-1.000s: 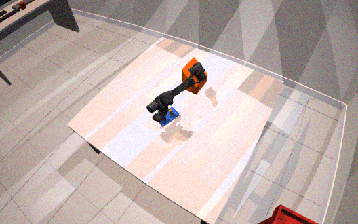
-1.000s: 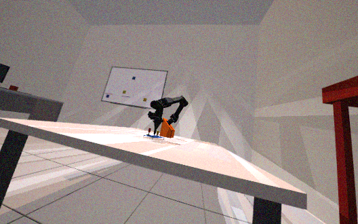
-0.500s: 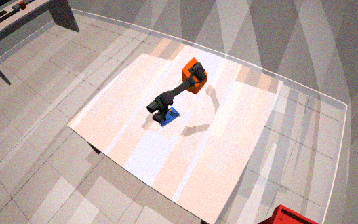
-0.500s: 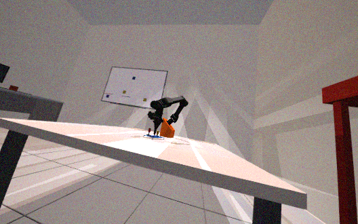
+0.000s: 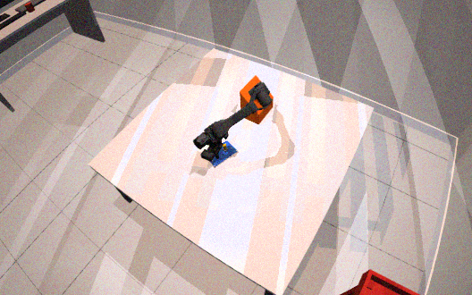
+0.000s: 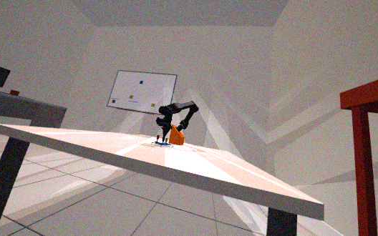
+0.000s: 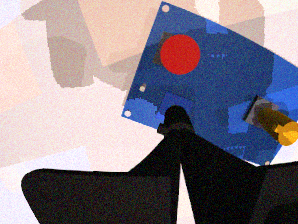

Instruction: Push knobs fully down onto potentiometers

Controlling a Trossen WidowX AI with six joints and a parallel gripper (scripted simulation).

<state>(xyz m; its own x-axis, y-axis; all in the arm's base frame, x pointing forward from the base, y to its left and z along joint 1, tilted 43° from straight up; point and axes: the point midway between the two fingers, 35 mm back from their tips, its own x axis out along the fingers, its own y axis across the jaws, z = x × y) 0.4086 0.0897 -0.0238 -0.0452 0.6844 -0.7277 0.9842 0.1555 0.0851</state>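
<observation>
Right now my gripper tip is 7 cm past the yellow knob, 1 cm to the left of it and 2 cm above it.
</observation>
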